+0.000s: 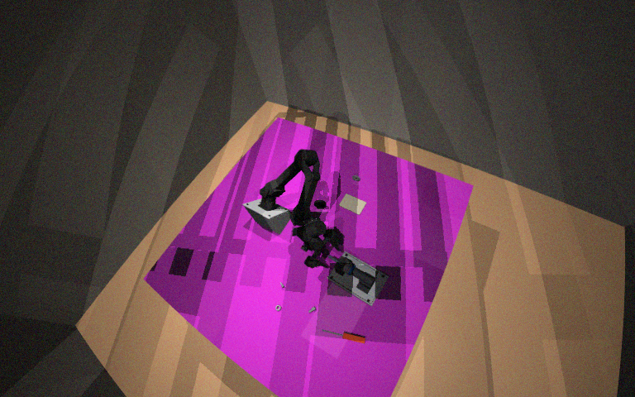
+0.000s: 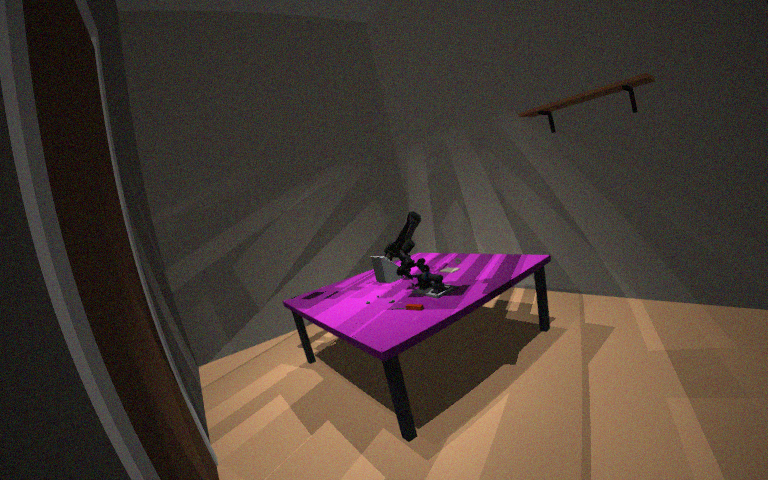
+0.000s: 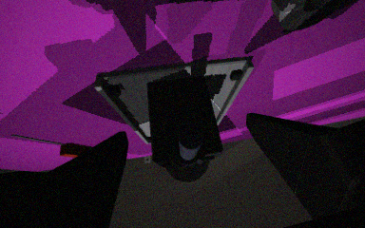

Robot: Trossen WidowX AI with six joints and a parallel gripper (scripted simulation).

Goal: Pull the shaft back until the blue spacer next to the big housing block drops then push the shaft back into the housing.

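Right now the dark shaft is 50 mm ahead of my gripper tip and 10 mm above it. Round my gripper tip: black disc (230 mm behind, 210 mm to the left, 40 mm below); then grey ring (60 mm behind, 90 mm to the left, 60 mm below); then blue spacer (100 mm ahead, 10 mm above).
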